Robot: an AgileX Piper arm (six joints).
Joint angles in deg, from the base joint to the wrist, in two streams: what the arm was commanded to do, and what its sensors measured. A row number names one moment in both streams.
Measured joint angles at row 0:
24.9 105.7 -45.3 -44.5 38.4 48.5
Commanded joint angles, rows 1 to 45:
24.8 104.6 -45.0 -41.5 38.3 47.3
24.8 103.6 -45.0 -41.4 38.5 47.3
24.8 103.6 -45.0 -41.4 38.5 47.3
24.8 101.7 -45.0 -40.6 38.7 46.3
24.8 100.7 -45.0 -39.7 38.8 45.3
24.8 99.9 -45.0 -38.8 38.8 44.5
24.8 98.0 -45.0 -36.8 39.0 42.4
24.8 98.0 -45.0 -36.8 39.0 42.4
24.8 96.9 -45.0 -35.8 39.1 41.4
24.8 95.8 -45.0 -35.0 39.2 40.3
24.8 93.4 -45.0 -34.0 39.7 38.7
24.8 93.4 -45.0 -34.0 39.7 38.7
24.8 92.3 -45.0 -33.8 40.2 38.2
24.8 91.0 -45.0 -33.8 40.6 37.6
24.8 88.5 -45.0 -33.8 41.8 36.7
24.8 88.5 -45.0 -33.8 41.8 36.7
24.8 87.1 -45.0 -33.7 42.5 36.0
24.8 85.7 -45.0 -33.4 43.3 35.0
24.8 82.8 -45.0 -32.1 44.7 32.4
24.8 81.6 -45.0 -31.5 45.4 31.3
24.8 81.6 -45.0 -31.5 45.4 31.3
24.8 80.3 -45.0 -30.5 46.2 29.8
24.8 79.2 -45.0 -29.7 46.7 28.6
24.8 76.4 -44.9 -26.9 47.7 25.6
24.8 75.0 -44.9 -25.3 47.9 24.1
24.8 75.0 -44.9 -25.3 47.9 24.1
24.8 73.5 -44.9 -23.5 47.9 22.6
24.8 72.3 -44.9 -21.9 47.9 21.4
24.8 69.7 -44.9 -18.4 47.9 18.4
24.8 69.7 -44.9 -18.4 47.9 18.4
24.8 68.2 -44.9 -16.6 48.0 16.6
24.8 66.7 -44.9 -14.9 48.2 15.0
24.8 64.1 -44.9 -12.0 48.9 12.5
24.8 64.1 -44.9 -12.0 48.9 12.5
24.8 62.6 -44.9 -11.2 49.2 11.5
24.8 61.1 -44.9 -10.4 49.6 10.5
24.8 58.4 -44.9 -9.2 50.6 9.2
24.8 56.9 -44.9 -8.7 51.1 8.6
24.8 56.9 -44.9 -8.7 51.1 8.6
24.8 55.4 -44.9 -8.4 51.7 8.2
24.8 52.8 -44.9 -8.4 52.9 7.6
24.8 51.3 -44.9 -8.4 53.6 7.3
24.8 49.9 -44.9 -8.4 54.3 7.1
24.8 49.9 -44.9 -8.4 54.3 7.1
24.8 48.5 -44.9 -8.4 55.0 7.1
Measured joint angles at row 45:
24.9 50.9 -45.0 -8.6 53.5 8.1
